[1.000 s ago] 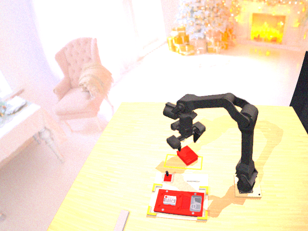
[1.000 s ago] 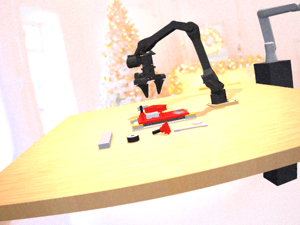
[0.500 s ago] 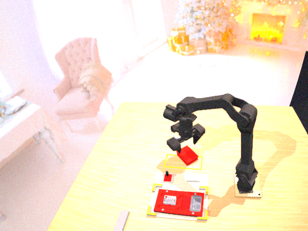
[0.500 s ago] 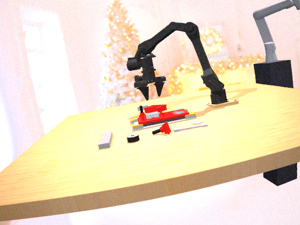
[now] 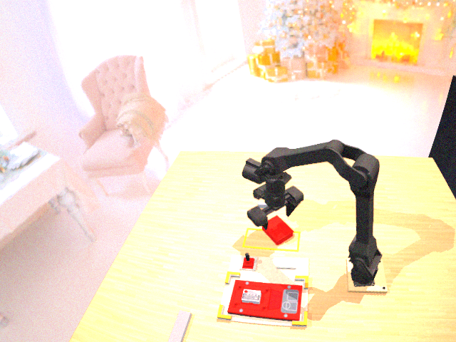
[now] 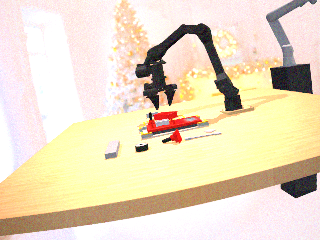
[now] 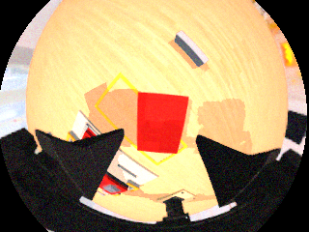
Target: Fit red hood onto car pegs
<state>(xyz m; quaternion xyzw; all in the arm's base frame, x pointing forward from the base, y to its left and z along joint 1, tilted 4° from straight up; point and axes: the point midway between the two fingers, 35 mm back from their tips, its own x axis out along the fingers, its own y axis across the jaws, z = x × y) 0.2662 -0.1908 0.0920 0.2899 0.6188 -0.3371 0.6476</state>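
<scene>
Now: gripper tip 40 mm above the red hood. The rest, counted from my gripper tip: thin grey strip: 470 mm to the left, 50 mm below, 20 mm behind; grey engine block: 270 mm to the left, 70 mm ahead, 30 mm below; black wheel: 460 mm to the left, 180 mm ahead, 40 mm below.
</scene>
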